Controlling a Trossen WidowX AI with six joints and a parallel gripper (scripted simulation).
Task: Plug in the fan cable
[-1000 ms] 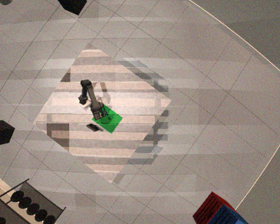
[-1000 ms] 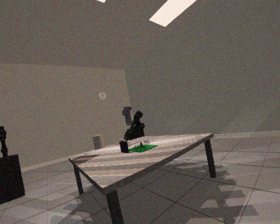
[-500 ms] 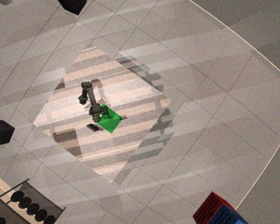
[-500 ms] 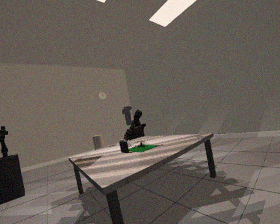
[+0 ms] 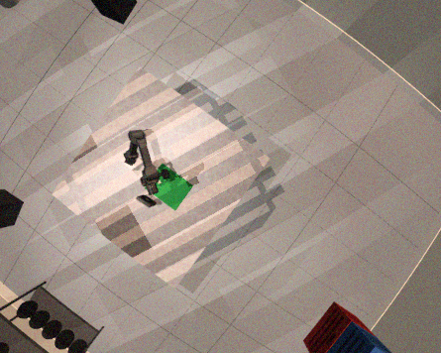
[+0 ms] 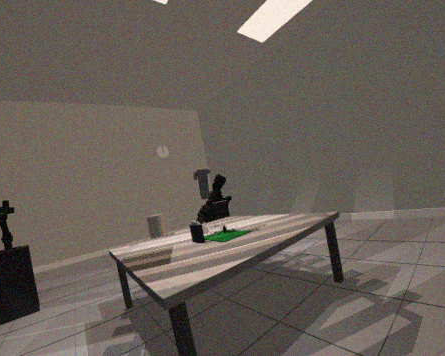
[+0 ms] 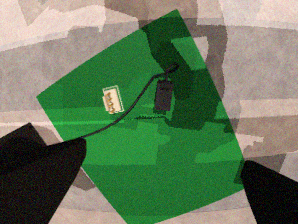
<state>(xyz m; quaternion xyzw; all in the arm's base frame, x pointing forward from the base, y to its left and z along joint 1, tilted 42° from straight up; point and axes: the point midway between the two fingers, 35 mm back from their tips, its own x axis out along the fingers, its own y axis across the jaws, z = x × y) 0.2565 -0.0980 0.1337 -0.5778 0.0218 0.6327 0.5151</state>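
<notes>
Now: the black fan plug 14 cm below my gripper tip, 1 cm to the left of it and 1 cm behind it. The rest, counted from my gripper tip: green board: 17 cm below, 6 cm to the right, 5 cm ahead; then cream four-pin fan header: 16 cm below, 6 cm to the right, 4 cm behind; then black fan: 21 cm to the right, 10 cm below, 4 cm behind.
</notes>
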